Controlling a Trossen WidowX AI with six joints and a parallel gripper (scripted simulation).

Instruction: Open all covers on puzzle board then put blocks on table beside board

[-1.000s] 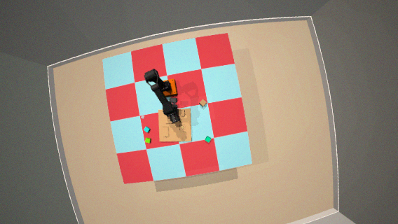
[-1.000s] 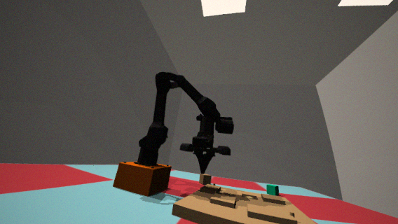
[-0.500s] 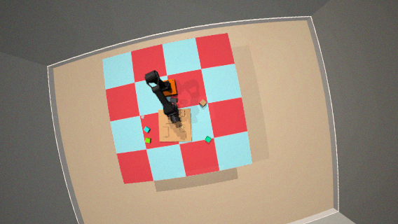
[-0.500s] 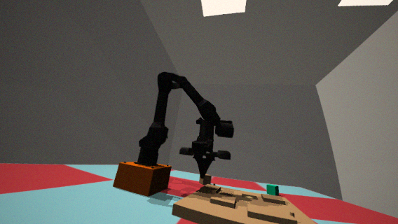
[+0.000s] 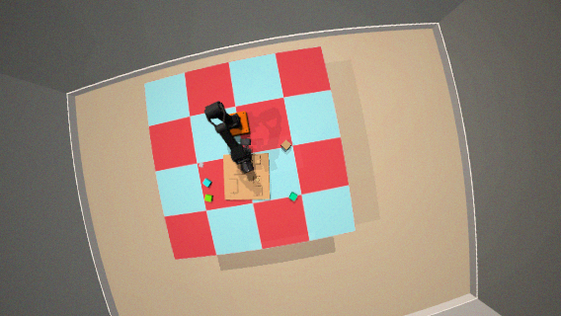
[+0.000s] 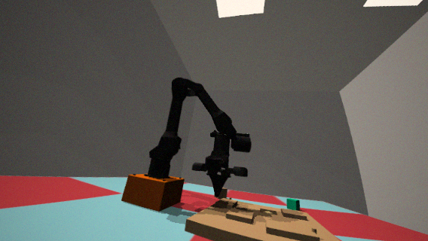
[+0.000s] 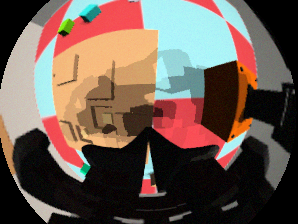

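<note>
Right now my gripper tip is 14 cm short of the tan puzzle board, 3 cm to the left of it and 3 cm above it. From my gripper tip the other things lie so: brown block 5 cm behind, 24 cm to the left, 2 cm below; cyan block 17 cm ahead, 29 cm to the right, 3 cm below; bright green block 27 cm ahead, 29 cm to the right, 3 cm below.
</note>
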